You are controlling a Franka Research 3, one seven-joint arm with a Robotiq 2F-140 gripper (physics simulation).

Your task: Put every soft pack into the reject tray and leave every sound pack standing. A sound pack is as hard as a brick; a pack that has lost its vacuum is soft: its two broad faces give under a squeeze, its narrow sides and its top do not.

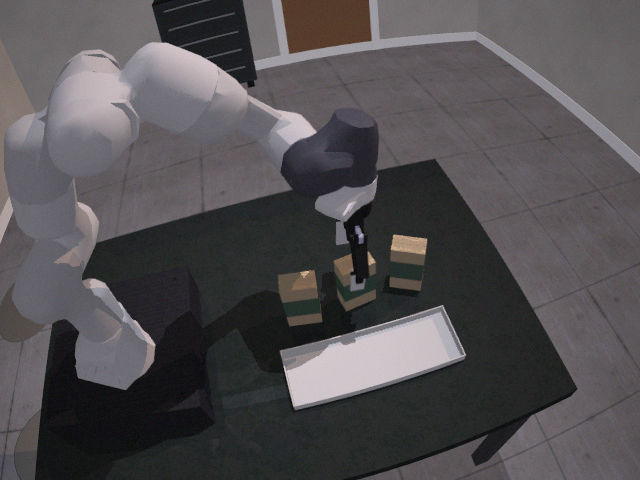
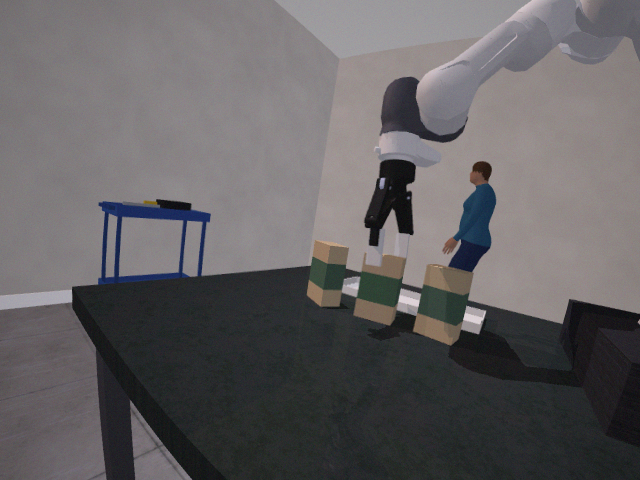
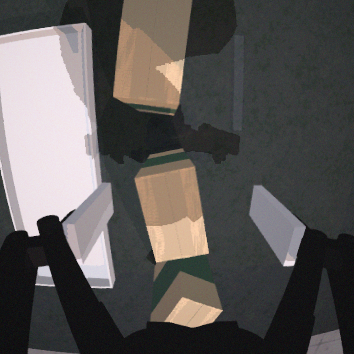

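Note:
Three tan packs with green bands stand upright in a row. The middle pack point(image 1: 342, 265) point(image 2: 379, 288) point(image 3: 172, 210) is under my gripper point(image 1: 349, 257) point(image 2: 388, 251) point(image 3: 181, 199), which is open and empty. Its fingers are on either side of that pack, facing its two broad faces with gaps, tips near its top. One pack point(image 1: 299, 289) point(image 2: 443, 302) point(image 3: 152, 55) stands on the arm base side. Another pack point(image 1: 408, 258) point(image 2: 328, 273) point(image 3: 192, 310) stands on the far side from the base, turned at an angle. The white reject tray point(image 1: 372, 361) point(image 2: 475, 320) point(image 3: 45, 125) holds no pack.
The tray lies alongside the row on the dark table point(image 1: 496, 335) point(image 2: 310, 403). The dark base block point(image 1: 149, 304) point(image 2: 615, 361) is at the arm's foot. A blue cart point(image 2: 155, 210) and a person point(image 2: 478, 211) stand beyond the table. A dark drawer cabinet point(image 1: 206, 31) stands by the wall.

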